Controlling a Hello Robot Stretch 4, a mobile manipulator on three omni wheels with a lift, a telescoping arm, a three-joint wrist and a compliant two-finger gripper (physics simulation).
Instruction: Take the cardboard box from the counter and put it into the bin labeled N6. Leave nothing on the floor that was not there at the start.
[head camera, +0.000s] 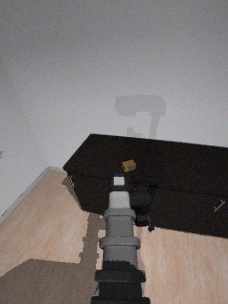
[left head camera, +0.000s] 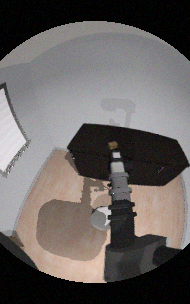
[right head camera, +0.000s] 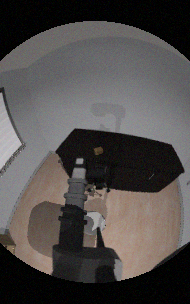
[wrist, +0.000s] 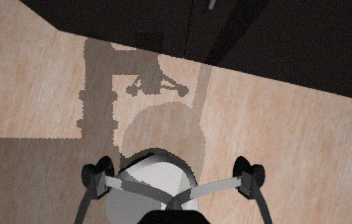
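Pixels of known places: gripper, between the fingertips: (head camera: 135, 230) (right head camera: 98, 191) (wrist: 173, 169); robot's base, origin of its link: (left head camera: 103, 217) (right head camera: 91, 222).
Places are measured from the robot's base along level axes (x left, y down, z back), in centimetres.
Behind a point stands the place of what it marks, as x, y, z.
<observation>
The small brown cardboard box (head camera: 129, 165) @(-8.2, -93.3, -73.0) (left head camera: 113, 145) @(-8.7, -92.5, -72.6) (right head camera: 98, 150) @(-8.7, -92.8, -73.1) sits on top of the dark counter (head camera: 190, 165) @(-59.0, -88.3, -76.9) (left head camera: 150, 145) @(-61.3, -88.3, -77.4) (right head camera: 140, 155) @(-58.7, -88.3, -69.7) (wrist: 300, 40) @(-42.6, -54.0, -59.2), toward its left part. My gripper (wrist: 173, 169) @(-8.7, -84.6, -32.2) (right head camera: 99, 191) @(-8.7, -84.6, -32.2) is open and points down, its fingertips wide apart with floor and part of my base between them in the wrist view. It is in front of the counter, nearer to me than the box and apart from it. The arm's end lies just in front of the box in the head camera view. The box does not show in the wrist view. No N6 label is readable.
My pale round base (left head camera: 101, 218) @(3.1, -18.7, 0.6) (right head camera: 95, 221) @(-6.4, -18.7, -2.4) (wrist: 160, 180) @(-3.2, -18.7, -11.4) is on the wood floor below the arm. The wall stands behind the counter. Part of a wooden unit (right head camera: 7, 241) shows at the lower left. A window with blinds (left head camera: 10, 130) @(152.8, -122.2, -88.1) (right head camera: 7, 130) @(152.1, -125.4, -91.2) is on the left wall.
</observation>
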